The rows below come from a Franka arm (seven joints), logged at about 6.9 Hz.
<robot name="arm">
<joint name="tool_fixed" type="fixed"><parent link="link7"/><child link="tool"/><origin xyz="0 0 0.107"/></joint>
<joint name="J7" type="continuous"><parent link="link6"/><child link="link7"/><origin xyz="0.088 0 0" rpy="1.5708 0 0"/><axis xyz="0 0 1"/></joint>
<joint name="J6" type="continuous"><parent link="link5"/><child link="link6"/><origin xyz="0 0 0" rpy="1.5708 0 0"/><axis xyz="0 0 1"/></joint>
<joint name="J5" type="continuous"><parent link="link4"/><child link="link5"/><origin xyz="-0.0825 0.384 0" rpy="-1.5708 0 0"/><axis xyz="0 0 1"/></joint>
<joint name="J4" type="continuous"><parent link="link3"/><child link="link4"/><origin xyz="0.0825 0 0" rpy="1.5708 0 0"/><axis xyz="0 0 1"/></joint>
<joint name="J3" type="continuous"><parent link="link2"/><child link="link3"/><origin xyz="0 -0.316 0" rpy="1.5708 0 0"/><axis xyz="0 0 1"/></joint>
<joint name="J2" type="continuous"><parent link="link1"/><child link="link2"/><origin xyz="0 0 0" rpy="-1.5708 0 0"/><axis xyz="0 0 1"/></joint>
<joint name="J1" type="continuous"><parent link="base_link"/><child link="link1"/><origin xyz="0 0 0.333"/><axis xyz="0 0 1"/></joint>
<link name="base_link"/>
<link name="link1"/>
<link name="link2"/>
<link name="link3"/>
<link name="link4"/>
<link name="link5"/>
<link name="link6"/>
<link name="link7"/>
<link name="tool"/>
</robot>
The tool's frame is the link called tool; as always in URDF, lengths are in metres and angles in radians. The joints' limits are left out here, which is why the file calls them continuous.
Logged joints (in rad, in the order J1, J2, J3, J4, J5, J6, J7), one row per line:
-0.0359 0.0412 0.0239 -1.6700 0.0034 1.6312 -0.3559
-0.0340 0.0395 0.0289 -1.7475 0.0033 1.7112 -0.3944
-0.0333 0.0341 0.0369 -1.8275 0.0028 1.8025 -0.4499
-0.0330 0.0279 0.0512 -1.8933 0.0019 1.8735 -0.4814
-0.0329 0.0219 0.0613 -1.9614 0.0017 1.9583 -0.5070
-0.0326 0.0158 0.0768 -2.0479 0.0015 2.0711 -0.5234
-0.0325 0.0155 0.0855 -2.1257 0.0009 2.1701 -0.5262
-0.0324 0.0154 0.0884 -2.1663 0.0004 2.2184 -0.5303
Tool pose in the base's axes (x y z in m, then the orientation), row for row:
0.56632 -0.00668 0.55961 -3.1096 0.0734 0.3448
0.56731 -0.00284 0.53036 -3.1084 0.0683 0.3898
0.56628 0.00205 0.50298 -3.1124 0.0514 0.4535
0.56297 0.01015 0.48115 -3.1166 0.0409 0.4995
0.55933 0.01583 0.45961 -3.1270 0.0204 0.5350
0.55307 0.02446 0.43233 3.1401 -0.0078 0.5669
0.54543 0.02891 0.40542 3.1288 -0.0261 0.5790
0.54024 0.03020 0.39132 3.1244 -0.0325 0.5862
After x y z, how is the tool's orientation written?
As angles about the fixed x, y, z axes (roll, pitch, yaw), in radians.
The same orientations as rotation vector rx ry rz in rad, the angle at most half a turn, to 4 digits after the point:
-3.0744 -0.5335 0.1214
-3.0614 -0.6025 0.1146
-3.0438 -0.7010 0.0885
-3.0299 -0.7720 0.0716
-3.0213 -0.8278 0.0369
-3.0155 -0.8784 -0.0124
3.0060 0.8951 0.0450
3.0005 0.9051 0.0565

